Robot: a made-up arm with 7 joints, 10 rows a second.
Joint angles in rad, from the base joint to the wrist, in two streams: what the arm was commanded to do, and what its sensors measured. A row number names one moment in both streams.
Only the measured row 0 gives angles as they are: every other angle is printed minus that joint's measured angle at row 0.
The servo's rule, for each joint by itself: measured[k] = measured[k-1] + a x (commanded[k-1-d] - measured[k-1]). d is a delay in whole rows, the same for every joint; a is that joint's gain. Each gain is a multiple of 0.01, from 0.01 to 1. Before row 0 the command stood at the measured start. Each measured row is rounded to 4 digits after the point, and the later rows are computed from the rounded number. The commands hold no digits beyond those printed.
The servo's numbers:
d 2
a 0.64 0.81 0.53 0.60 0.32 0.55 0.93
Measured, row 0: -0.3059 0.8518 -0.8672 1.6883 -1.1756 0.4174 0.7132
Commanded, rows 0 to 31: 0.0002 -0.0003 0.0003 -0.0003 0.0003 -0.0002 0.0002; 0.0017 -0.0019 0.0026 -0.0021 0.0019 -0.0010 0.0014; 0.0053 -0.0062 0.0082 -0.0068 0.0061 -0.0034 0.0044; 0.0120 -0.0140 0.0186 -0.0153 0.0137 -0.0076 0.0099; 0.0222 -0.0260 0.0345 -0.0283 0.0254 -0.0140 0.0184; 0.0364 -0.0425 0.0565 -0.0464 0.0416 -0.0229 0.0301; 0.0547 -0.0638 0.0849 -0.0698 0.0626 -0.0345 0.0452; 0.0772 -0.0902 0.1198 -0.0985 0.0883 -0.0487 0.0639; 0.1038 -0.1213 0.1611 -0.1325 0.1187 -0.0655 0.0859; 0.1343 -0.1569 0.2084 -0.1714 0.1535 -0.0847 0.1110; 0.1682 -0.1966 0.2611 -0.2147 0.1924 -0.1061 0.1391; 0.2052 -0.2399 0.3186 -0.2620 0.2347 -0.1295 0.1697; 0.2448 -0.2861 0.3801 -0.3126 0.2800 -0.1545 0.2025; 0.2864 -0.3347 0.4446 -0.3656 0.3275 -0.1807 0.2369; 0.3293 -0.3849 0.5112 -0.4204 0.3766 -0.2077 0.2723; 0.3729 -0.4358 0.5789 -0.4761 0.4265 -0.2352 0.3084; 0.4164 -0.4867 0.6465 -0.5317 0.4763 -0.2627 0.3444; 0.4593 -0.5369 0.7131 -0.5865 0.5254 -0.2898 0.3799; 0.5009 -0.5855 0.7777 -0.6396 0.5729 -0.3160 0.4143; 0.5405 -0.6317 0.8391 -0.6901 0.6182 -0.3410 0.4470; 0.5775 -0.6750 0.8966 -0.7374 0.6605 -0.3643 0.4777; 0.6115 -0.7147 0.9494 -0.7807 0.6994 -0.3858 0.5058; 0.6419 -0.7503 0.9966 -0.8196 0.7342 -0.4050 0.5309; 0.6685 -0.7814 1.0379 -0.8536 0.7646 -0.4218 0.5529; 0.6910 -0.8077 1.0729 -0.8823 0.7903 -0.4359 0.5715; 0.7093 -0.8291 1.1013 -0.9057 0.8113 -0.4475 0.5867; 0.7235 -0.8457 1.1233 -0.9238 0.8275 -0.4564 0.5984; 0.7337 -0.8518 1.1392 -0.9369 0.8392 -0.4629 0.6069; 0.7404 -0.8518 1.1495 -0.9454 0.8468 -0.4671 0.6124; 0.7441 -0.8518 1.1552 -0.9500 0.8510 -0.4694 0.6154; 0.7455 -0.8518 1.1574 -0.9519 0.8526 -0.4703 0.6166; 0.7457 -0.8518 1.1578 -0.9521 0.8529 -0.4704 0.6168
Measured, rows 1 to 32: 0.0000 0.0000 0.0000 0.0000 0.0000 0.0000 0.0000; 0.0000 0.0000 0.0000 0.0000 0.0000 0.0000 0.0000; 0.0001 -0.0002 0.0002 -0.0002 0.0001 -0.0001 0.0002; 0.0011 -0.0016 0.0015 -0.0013 0.0007 -0.0006 0.0013; 0.0038 -0.0053 0.0051 -0.0046 0.0024 -0.0021 0.0042; 0.0090 -0.0123 0.0123 -0.0110 0.0060 -0.0051 0.0095; 0.0174 -0.0234 0.0241 -0.0214 0.0122 -0.0100 0.0178; 0.0296 -0.0389 0.0413 -0.0364 0.0216 -0.0171 0.0292; 0.0457 -0.0591 0.0644 -0.0564 0.0347 -0.0267 0.0441; 0.0659 -0.0843 0.0938 -0.0817 0.0519 -0.0388 0.0625; 0.0902 -0.1143 0.1295 -0.1122 0.0733 -0.0535 0.0843; 0.1184 -0.1488 0.1713 -0.1477 0.0990 -0.0707 0.1091; 0.1503 -0.1875 0.2189 -0.1879 0.1289 -0.0902 0.1370; 0.1854 -0.2299 0.2717 -0.2324 0.1628 -0.1118 0.1674; 0.2234 -0.2754 0.3292 -0.2805 0.2003 -0.1353 0.2000; 0.2637 -0.3234 0.3904 -0.3316 0.2410 -0.1603 0.2343; 0.3057 -0.3732 0.4544 -0.3849 0.2844 -0.1864 0.2696; 0.3487 -0.4239 0.5204 -0.4396 0.3299 -0.2132 0.3057; 0.3920 -0.4748 0.5872 -0.4949 0.3767 -0.2404 0.3417; 0.4351 -0.5251 0.6539 -0.5499 0.4243 -0.2676 0.3772; 0.4772 -0.5740 0.7195 -0.6037 0.4719 -0.2942 0.4117; 0.5177 -0.6207 0.7829 -0.6555 0.5187 -0.3199 0.4445; 0.5560 -0.6647 0.8432 -0.7046 0.5641 -0.3443 0.4754; 0.5915 -0.7052 0.8995 -0.7503 0.6074 -0.3671 0.5037; 0.6238 -0.7417 0.9510 -0.7919 0.6480 -0.3879 0.5290; 0.6524 -0.7739 0.9971 -0.8289 0.6853 -0.4065 0.5512; 0.6771 -0.8013 1.0373 -0.8609 0.7189 -0.4227 0.5701; 0.6977 -0.8238 1.0712 -0.8878 0.7485 -0.4363 0.5855; 0.7142 -0.8415 1.0988 -0.9094 0.7738 -0.4474 0.5975; 0.7267 -0.8498 1.1202 -0.9259 0.7947 -0.4559 0.6062; 0.7355 -0.8514 1.1357 -0.9376 0.8114 -0.4621 0.6120; 0.7410 -0.8517 1.1460 -0.9450 0.8241 -0.4661 0.6152
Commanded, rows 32 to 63: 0.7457 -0.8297 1.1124 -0.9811 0.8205 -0.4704 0.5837; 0.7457 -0.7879 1.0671 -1.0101 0.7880 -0.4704 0.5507; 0.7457 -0.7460 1.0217 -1.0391 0.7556 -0.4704 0.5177; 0.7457 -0.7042 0.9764 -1.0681 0.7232 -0.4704 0.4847; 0.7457 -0.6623 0.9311 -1.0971 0.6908 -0.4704 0.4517; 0.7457 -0.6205 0.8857 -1.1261 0.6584 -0.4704 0.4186; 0.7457 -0.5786 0.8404 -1.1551 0.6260 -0.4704 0.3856; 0.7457 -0.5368 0.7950 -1.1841 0.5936 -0.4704 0.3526; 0.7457 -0.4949 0.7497 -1.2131 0.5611 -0.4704 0.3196; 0.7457 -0.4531 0.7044 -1.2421 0.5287 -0.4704 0.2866; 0.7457 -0.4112 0.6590 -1.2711 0.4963 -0.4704 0.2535; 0.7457 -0.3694 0.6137 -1.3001 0.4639 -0.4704 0.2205; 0.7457 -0.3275 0.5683 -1.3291 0.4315 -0.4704 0.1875; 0.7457 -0.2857 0.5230 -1.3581 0.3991 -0.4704 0.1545; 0.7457 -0.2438 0.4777 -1.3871 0.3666 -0.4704 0.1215; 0.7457 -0.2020 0.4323 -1.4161 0.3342 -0.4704 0.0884; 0.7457 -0.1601 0.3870 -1.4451 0.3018 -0.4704 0.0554; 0.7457 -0.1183 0.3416 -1.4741 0.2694 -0.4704 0.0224; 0.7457 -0.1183 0.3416 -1.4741 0.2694 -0.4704 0.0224; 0.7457 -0.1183 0.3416 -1.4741 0.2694 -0.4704 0.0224; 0.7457 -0.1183 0.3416 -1.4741 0.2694 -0.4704 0.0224; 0.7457 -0.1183 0.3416 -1.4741 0.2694 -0.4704 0.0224; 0.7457 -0.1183 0.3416 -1.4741 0.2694 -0.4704 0.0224; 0.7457 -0.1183 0.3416 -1.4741 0.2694 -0.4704 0.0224; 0.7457 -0.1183 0.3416 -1.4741 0.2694 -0.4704 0.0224; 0.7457 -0.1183 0.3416 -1.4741 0.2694 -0.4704 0.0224; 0.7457 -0.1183 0.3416 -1.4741 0.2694 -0.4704 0.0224; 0.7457 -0.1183 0.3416 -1.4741 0.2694 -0.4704 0.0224; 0.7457 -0.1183 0.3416 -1.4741 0.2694 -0.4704 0.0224; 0.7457 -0.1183 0.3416 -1.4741 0.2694 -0.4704 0.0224; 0.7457 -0.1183 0.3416 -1.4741 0.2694 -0.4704 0.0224; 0.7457 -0.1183 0.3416 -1.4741 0.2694 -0.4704 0.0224
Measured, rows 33 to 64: 0.7439 -0.8518 1.1520 -0.9491 0.8332 -0.4684 0.6165; 0.7451 -0.8518 1.1551 -0.9509 0.8395 -0.4695 0.6168; 0.7455 -0.8339 1.1325 -0.9690 0.8334 -0.4700 0.5860; 0.7456 -0.7966 1.0978 -0.9937 0.8189 -0.4702 0.5532; 0.7457 -0.7556 1.0575 -1.0209 0.7986 -0.4703 0.5202; 0.7457 -0.7140 1.0145 -1.0492 0.7745 -0.4704 0.4872; 0.7457 -0.6721 0.9703 -1.0779 0.7477 -0.4704 0.4542; 0.7457 -0.6303 0.9255 -1.1068 0.7191 -0.4704 0.4211; 0.7457 -0.5884 0.8804 -1.1358 0.6893 -0.4704 0.3881; 0.7457 -0.5466 0.8351 -1.1648 0.6587 -0.4704 0.3551; 0.7457 -0.5047 0.7898 -1.1938 0.6275 -0.4704 0.3221; 0.7457 -0.4629 0.7445 -1.2228 0.5959 -0.4704 0.2891; 0.7457 -0.4210 0.6992 -1.2518 0.5640 -0.4704 0.2560; 0.7457 -0.3792 0.6539 -1.2808 0.5320 -0.4704 0.2230; 0.7457 -0.3373 0.6085 -1.3098 0.4998 -0.4704 0.1900; 0.7457 -0.2955 0.5632 -1.3388 0.4676 -0.4704 0.1570; 0.7457 -0.2536 0.5179 -1.3678 0.4353 -0.4704 0.1240; 0.7457 -0.2118 0.4725 -1.3968 0.4029 -0.4704 0.0909; 0.7457 -0.1699 0.4272 -1.4258 0.3705 -0.4704 0.0579; 0.7457 -0.1281 0.3818 -1.4548 0.3381 -0.4704 0.0249; 0.7457 -0.1202 0.3605 -1.4664 0.3161 -0.4704 0.0226; 0.7457 -0.1187 0.3505 -1.4710 0.3012 -0.4704 0.0224; 0.7457 -0.1184 0.3458 -1.4729 0.2910 -0.4704 0.0224; 0.7457 -0.1183 0.3436 -1.4736 0.2841 -0.4704 0.0224; 0.7457 -0.1183 0.3425 -1.4739 0.2794 -0.4704 0.0224; 0.7457 -0.1183 0.3420 -1.4740 0.2762 -0.4704 0.0224; 0.7457 -0.1183 0.3418 -1.4741 0.2740 -0.4704 0.0224; 0.7457 -0.1183 0.3417 -1.4741 0.2725 -0.4704 0.0224; 0.7457 -0.1183 0.3416 -1.4741 0.2715 -0.4704 0.0224; 0.7457 -0.1183 0.3416 -1.4741 0.2708 -0.4704 0.0224; 0.7457 -0.1183 0.3416 -1.4741 0.2704 -0.4704 0.0224; 0.7457 -0.1183 0.3416 -1.4741 0.2701 -0.4704 0.0224
